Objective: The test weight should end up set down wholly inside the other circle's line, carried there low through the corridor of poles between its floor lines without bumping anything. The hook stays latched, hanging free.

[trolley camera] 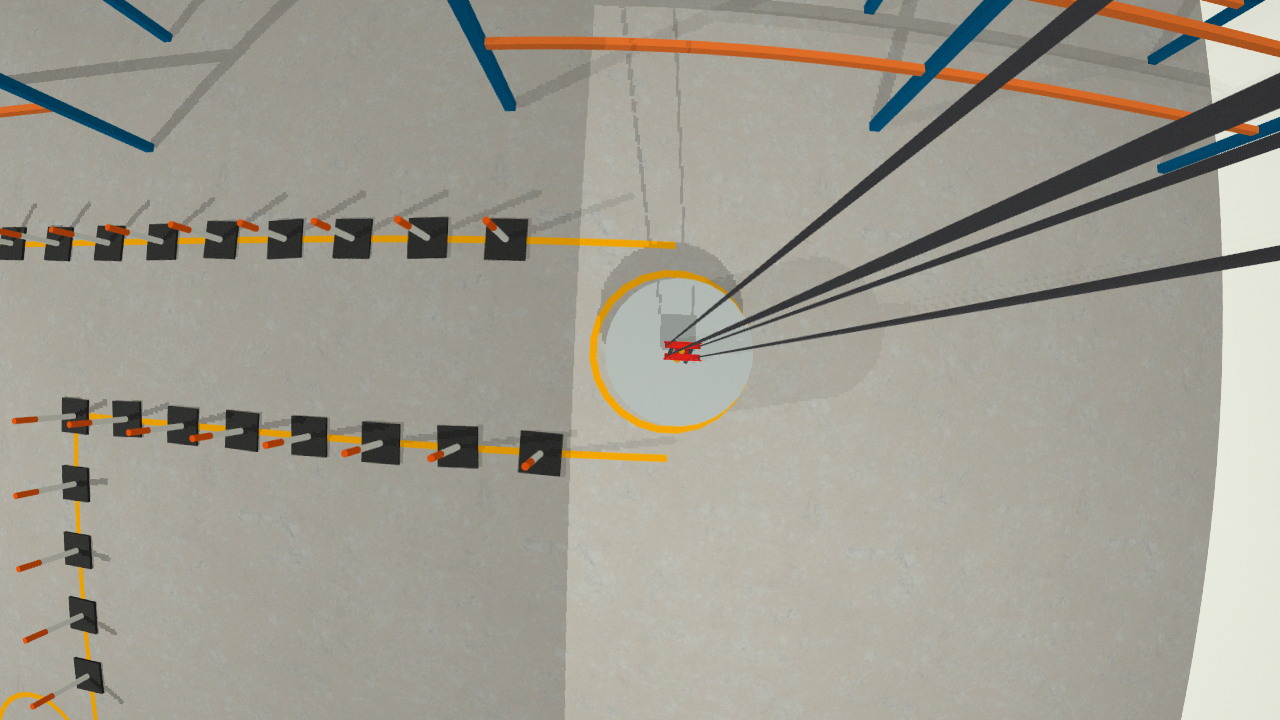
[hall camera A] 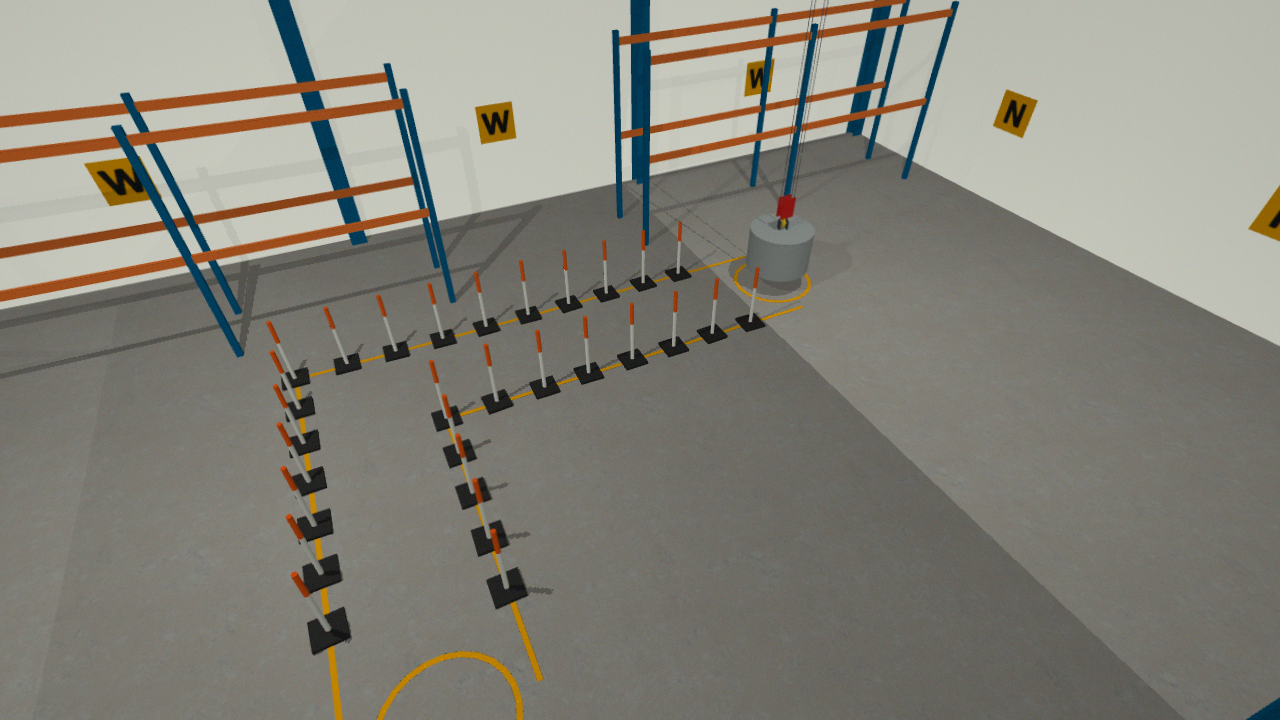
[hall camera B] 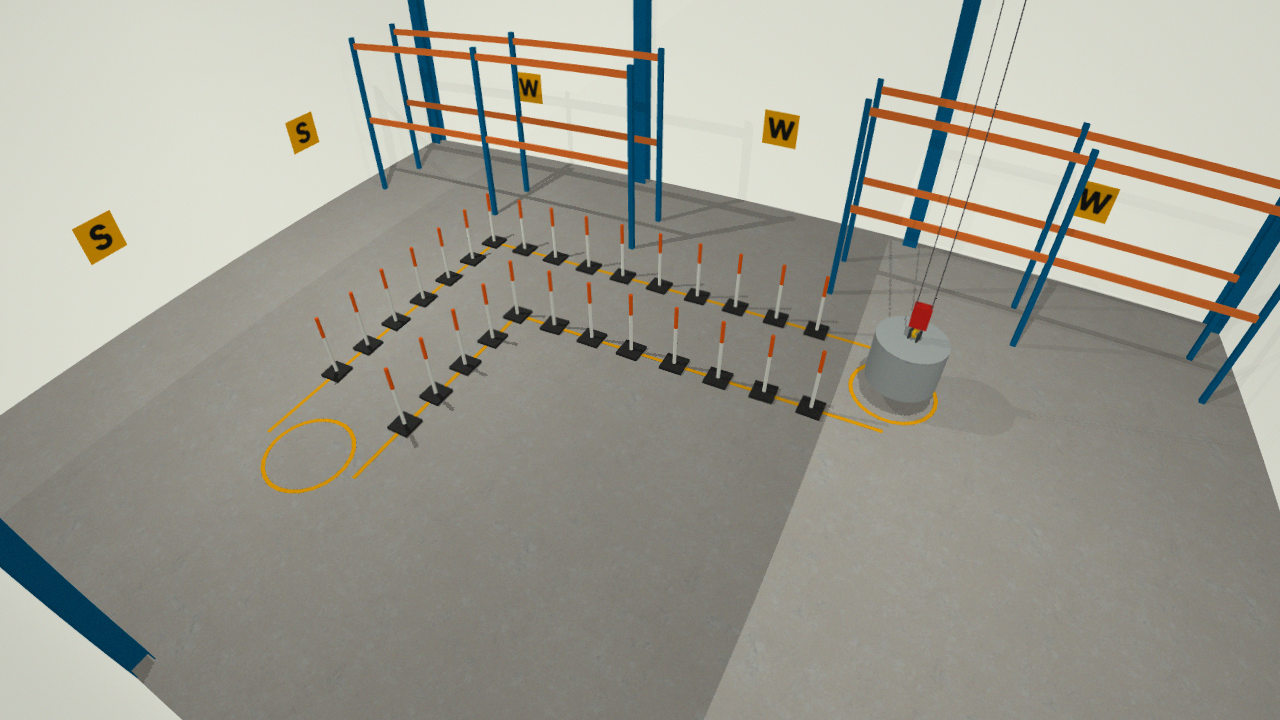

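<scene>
The test weight [hall camera A: 779,257] [hall camera B: 906,368] [trolley camera: 635,380], a grey cylinder, hangs upright a little above the floor over the near circle's line [hall camera A: 775,300] [hall camera B: 897,422] [trolley camera: 593,352], with shadow under it. The red hook block is above it. The hook [hall camera A: 784,223] [hall camera B: 914,334] [trolley camera: 682,352] is shut on the weight's top fitting; the latch is too small to make out. The other circle's line [hall camera A: 461,654] [hall camera B: 263,461] [trolley camera: 25,694] lies at the corridor's far end, partly cut off in hall camera A and the trolley view.
Orange-and-white poles on black bases stand along both floor lines of an L-shaped corridor. The nearest poles [hall camera A: 751,308] [hall camera B: 816,385] stand by the weight's circle. A blue and orange rack [hall camera A: 645,134] [hall camera B: 845,241] stands behind the weight, another [hall camera A: 434,210] [hall camera B: 631,179] behind the corridor.
</scene>
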